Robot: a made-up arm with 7 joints.
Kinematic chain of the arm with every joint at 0, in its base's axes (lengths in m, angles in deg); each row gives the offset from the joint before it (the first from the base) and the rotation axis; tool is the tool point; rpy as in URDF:
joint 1: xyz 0 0 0.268 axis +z
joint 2: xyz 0 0 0 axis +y
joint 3: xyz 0 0 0.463 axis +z
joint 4: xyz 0.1 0 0 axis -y
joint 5: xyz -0.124 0 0.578 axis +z
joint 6: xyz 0 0 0 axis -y
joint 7: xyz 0.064 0 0 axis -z
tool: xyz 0 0 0 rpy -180 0 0
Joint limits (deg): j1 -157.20..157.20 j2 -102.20..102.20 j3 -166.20..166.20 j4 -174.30..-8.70 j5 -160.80..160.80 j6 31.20..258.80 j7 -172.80..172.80
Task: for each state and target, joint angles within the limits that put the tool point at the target. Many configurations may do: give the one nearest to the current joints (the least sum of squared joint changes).
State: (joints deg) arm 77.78 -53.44 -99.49 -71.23 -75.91 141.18 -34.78
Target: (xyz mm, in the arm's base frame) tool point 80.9 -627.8 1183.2
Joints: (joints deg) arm 65.47 -31.98 -91.77 -33.67 -70.94 130.07 -34.78
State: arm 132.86 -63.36 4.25 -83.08 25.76 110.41 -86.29
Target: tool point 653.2 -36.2 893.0
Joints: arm 142.87 -93.64 -28.24 -99.36 27.09 111.13 -86.29
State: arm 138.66 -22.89 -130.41 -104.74 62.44 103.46 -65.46
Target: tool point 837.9 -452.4 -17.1
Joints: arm 130.93 -65.71 -150.60 -80.87 61.66 104.59 -65.46
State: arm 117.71 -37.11 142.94 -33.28 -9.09 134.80 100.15
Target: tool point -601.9 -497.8 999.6
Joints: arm 78.86 -21.84 119.73 -62.02 -7.64 133.57 100.15
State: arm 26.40 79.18 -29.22 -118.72 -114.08 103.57 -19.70
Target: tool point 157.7 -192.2 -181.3
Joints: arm 26.89 78.07 -30.05 -151.06 -115.01 105.59 -19.70
